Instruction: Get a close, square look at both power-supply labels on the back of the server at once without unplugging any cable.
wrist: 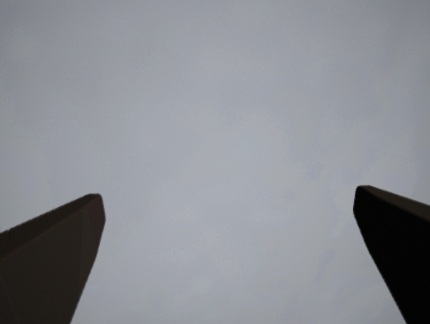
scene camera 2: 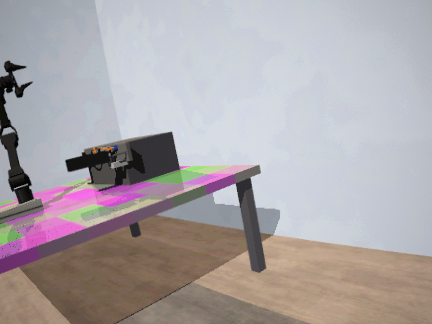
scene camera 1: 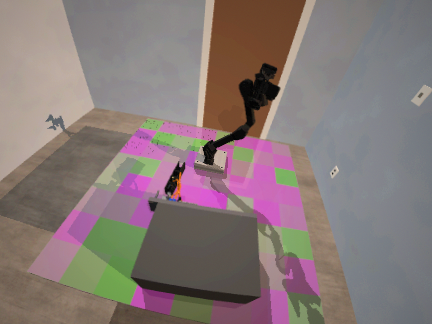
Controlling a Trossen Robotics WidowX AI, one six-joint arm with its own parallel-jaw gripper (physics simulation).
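Seen in the pictures: gripper, between the fingertips: (wrist: 230, 203) (scene camera 2: 29, 74) (scene camera 1: 261, 91); arm's base, origin of its link: (scene camera 2: 26, 201) (scene camera 1: 208, 161).
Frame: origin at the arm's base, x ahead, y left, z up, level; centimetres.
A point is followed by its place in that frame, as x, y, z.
The server, a dark grey box (scene camera 1: 200, 250) @[64.3, 8.2, 15.8] (scene camera 2: 156, 157) @[65.1, -13.5, 4.7], sits on the table. Orange cables (scene camera 1: 179, 186) @[34.2, -9.5, 11.2] (scene camera 2: 102, 149) @[39.6, -7.9, 14.8] and a black bracket-like arm (scene camera 1: 173, 181) @[34.4, -12.5, 14.3] (scene camera 2: 80, 163) @[24.8, -14.8, 11.4] stick out from its back, on the side toward the robot's base. A blue piece (scene camera 2: 115, 148) @[45.2, -10.7, 14.0] shows beside the cables. The power-supply labels cannot be made out in any view. My gripper (scene camera 2: 28, 75) @[19.2, 18.5, 60.1] (wrist: 230, 203) @[19.2, 18.5, 60.1] is open and empty, raised high above the table and well apart from the server. Plain pale wall or ceiling fills the space between and beyond its fingers in the wrist view.
The table (scene camera 1: 107, 237) @[62.4, -37.7, -4.7] (scene camera 2: 189, 198) @[45.2, -64.2, -7.6] has a pink and green checkered top. The robot's pale base plate (scene camera 1: 215, 164) @[1.6, 5.0, -0.2] (scene camera 2: 35, 205) @[2.0, -9.0, -1.8] stands on it, behind the server in scene camera 1. A brown door (scene camera 1: 250, 40) and blue-grey walls stand beyond the table.
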